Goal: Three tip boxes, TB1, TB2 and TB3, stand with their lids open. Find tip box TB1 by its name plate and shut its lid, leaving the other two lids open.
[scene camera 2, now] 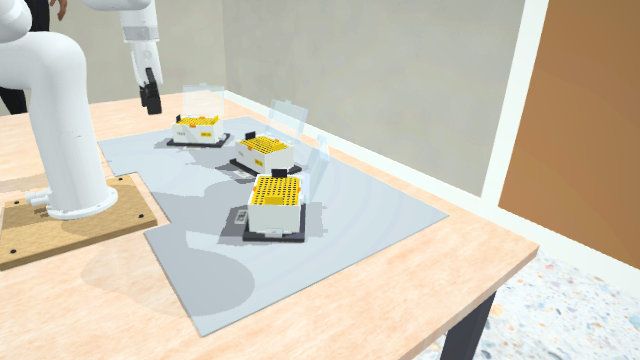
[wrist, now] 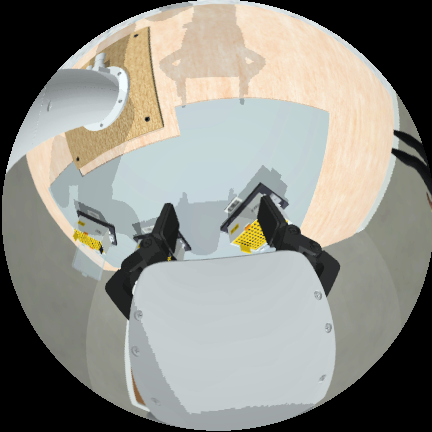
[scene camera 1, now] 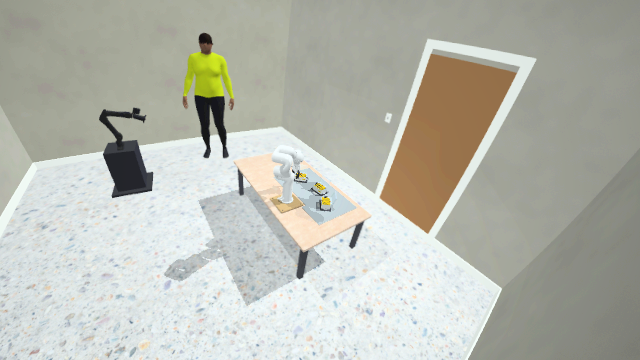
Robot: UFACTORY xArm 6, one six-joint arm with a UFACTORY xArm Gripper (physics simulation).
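Pixels of known places: gripper, fingertip midpoint: (scene camera 2: 151,110) (wrist: 217,209) (scene camera 1: 295,176); arm's base, origin of the base link: (scene camera 2: 83,203) (wrist: 101,97) (scene camera 1: 286,199).
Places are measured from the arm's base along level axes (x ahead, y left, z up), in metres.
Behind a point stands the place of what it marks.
Observation:
My gripper (scene camera 1: 298,173) @[x 0.173, y 0.191, z 0.120 m] (scene camera 2: 154,109) @[x 0.173, y 0.191, z 0.120 m] (wrist: 217,209) @[x 0.173, y 0.191, z 0.120 m] is open and empty, above and left of the far tip box (scene camera 1: 301,178) @[x 0.287, y 0.247, z 0.033 m] (scene camera 2: 197,134) @[x 0.288, y 0.247, z 0.024 m] (wrist: 248,236) in scene camera 2's view. In the wrist view one finger partly covers that box. Its clear lid (scene camera 2: 203,101) @[x 0.338, y 0.351, z 0.090 m] stands open. The middle tip box (scene camera 1: 319,188) (scene camera 2: 270,162) @[x 0.382, y -0.041, z 0.028 m] has its lid (scene camera 2: 288,119) @[x 0.468, y 0.040, z 0.097 m] open and is mostly behind the other finger in the wrist view. The near tip box (scene camera 1: 326,204) @[x 0.291, y -0.259, z 0.055 m] (scene camera 2: 275,218) (wrist: 88,241) @[x 0.326, y -0.214, z 0.047 m] has its lid (scene camera 2: 319,165) @[x 0.354, y -0.296, z 0.124 m] (wrist: 87,267) @[x 0.391, y -0.246, z 0.111 m] open. I cannot surely read which name plate says TB1.
The boxes stand on a grey-blue mat (scene camera 1: 322,217) @[x 0.206, y -0.343, z -0.010 m] (scene camera 2: 350,215) @[x 0.447, y -0.265, z -0.009 m] (wrist: 225,140) @[x 0.126, y 0.214, z -0.009 m] on the wooden table (scene camera 1: 310,236) @[x -0.010, y -0.498, z -0.012 m] (scene camera 2: 425,260) @[x 0.475, y -0.435, z -0.012 m] (wrist: 360,150) @[x 0.078, y 0.615, z -0.012 m]. My arm's base board (scene camera 2: 115,220) @[x 0.052, y -0.101, z 0.002 m] (wrist: 140,85) @[x 0.011, y 0.082, z -0.002 m] is beside the mat. A person (scene camera 1: 207,75) and a black arm's pedestal (scene camera 1: 125,167) stand beyond the table.

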